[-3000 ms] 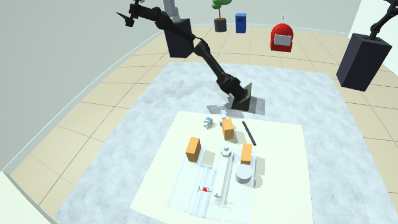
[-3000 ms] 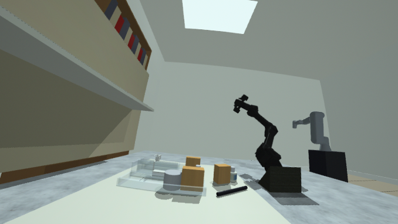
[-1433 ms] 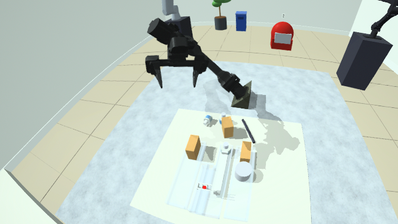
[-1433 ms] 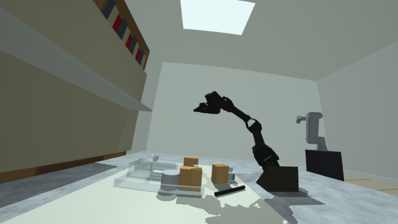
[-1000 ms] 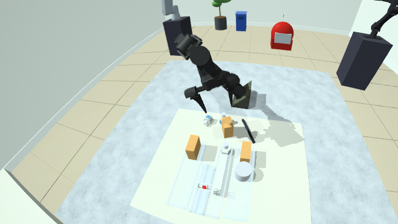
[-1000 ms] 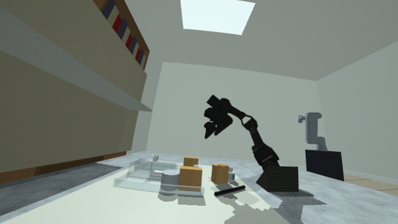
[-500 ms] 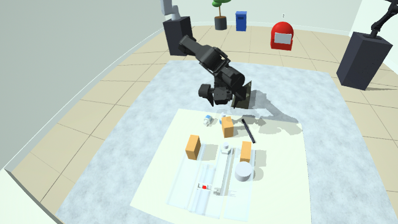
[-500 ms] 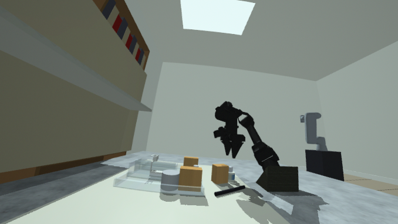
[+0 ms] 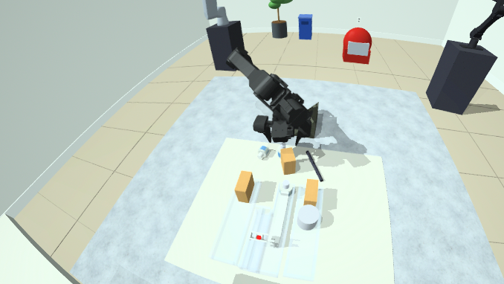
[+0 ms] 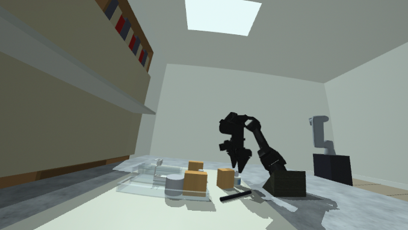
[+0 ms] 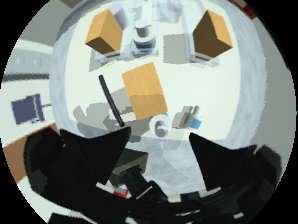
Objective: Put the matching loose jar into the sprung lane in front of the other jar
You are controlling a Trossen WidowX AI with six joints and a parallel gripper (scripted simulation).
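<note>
Right now the black rod is 20 mm ahead of my gripper tip, 120 mm to the left of it and 60 mm below it. The rest, counted from my gripper tip: red dot (340 mm ahead, 60 mm to the left, 10 mm above); then clear pusher lane (310 mm ahead, 70 mm to the left, 40 mm below).
</note>
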